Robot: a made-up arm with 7 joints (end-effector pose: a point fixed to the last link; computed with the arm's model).
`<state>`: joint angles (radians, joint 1 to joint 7).
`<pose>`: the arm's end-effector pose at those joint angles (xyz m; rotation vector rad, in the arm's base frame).
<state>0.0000 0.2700 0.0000 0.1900 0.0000 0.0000 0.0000</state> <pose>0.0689 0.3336 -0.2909 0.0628 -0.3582 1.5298</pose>
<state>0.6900 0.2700 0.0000 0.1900 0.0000 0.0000 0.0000</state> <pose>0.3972 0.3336 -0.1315 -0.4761 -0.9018 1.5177</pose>
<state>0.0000 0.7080 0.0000 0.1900 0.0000 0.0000 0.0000</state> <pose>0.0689 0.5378 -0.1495 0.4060 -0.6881 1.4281</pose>
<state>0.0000 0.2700 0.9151 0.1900 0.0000 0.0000 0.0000</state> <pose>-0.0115 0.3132 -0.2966 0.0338 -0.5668 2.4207</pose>
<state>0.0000 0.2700 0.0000 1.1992 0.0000 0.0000 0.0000</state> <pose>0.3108 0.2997 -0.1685 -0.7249 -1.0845 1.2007</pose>
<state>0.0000 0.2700 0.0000 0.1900 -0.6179 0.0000 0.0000</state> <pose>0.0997 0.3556 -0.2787 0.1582 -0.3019 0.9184</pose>
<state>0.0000 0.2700 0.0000 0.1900 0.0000 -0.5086 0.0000</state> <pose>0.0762 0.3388 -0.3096 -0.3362 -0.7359 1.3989</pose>
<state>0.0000 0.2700 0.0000 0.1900 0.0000 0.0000 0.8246</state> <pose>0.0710 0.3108 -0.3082 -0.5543 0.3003 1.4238</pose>
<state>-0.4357 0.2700 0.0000 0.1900 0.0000 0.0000 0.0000</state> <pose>-0.1628 0.3336 -0.2652 0.3892 -0.0103 1.4697</pose>
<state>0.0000 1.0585 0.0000 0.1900 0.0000 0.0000 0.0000</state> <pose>0.0689 0.6454 0.0183 0.6782 -0.9421 1.3079</pose>
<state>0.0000 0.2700 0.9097 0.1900 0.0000 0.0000 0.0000</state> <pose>-0.0111 0.3135 -0.2965 0.0340 -0.5656 2.4155</pose>
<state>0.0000 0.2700 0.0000 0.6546 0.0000 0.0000 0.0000</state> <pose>0.1962 0.3263 -0.2647 -0.3017 -0.7041 1.4130</pose>
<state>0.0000 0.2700 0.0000 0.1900 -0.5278 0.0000 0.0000</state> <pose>0.0944 0.3537 -0.2803 0.1455 -0.3110 1.0076</pose>
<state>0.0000 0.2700 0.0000 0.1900 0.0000 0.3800 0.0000</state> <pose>0.0703 0.3295 -0.2760 0.3607 -0.0633 1.5809</pose>
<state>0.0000 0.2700 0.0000 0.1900 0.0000 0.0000 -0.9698</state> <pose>0.0629 0.3344 -0.2582 0.8189 -1.1171 1.4106</pose>
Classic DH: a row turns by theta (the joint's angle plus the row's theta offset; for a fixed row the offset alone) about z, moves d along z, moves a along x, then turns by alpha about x. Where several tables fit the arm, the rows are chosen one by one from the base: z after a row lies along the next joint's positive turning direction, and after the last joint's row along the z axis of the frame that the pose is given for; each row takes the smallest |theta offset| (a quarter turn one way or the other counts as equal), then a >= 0, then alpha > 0; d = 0 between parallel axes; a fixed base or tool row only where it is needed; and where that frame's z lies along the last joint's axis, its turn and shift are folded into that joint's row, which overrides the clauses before.
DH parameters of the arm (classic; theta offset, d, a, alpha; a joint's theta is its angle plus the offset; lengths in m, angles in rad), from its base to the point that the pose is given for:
base (fixed): 0 0.2455 0.0113 1.5708
joint 1: -1.5708 -0.1179 0.0071 -1.5708
joint 2: -1.5708 0.0389 0.0256 1.5708
joint 3: 1.5708 -0.2852 0.0247 1.5708
joint 4: 0 -0.0555 -0.0052 -1.5708
joint 5: 0 -0.2798 -0.013 -1.5708
joint 6: -1.5708 0.0113 0.0285 1.5708
joint 7: 1.5708 0.041 0.0255 1.5708
tool (fixed): 0 -0.025 0 0

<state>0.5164 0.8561 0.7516 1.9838 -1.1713 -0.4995 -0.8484</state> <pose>0.0986 0.4086 0.3846 -0.4927 2.5588 0.8932</pose>
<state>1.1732 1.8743 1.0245 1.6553 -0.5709 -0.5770 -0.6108</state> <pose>-0.2953 0.3050 0.4732 -0.8787 1.7738 1.0367</pose>
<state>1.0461 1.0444 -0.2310 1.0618 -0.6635 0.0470 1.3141</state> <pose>0.3688 0.5217 0.3805 0.0586 -0.8180 0.3992</pose>
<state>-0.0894 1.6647 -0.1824 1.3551 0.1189 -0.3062 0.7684</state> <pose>0.3607 0.5221 0.2250 -0.0582 -0.5578 -0.0534</pose>
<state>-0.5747 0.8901 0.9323 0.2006 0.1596 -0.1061 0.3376</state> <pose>-0.1824 0.5904 -0.0393 0.3688 -0.9520 1.9623</pose>
